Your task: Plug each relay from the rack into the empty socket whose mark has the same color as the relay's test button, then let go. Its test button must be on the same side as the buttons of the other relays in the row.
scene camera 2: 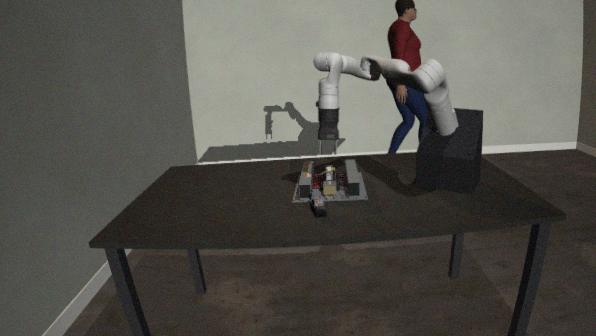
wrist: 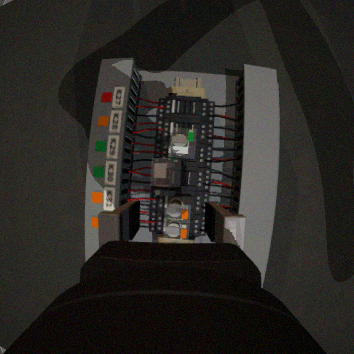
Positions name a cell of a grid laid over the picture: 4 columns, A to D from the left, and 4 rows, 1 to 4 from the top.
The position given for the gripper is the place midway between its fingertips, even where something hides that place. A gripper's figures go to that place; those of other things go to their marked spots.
Labels:
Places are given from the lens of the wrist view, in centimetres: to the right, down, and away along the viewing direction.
gripper (wrist: B3): 0, 3, 18
panel plate (wrist: C2): 6, -12, 30

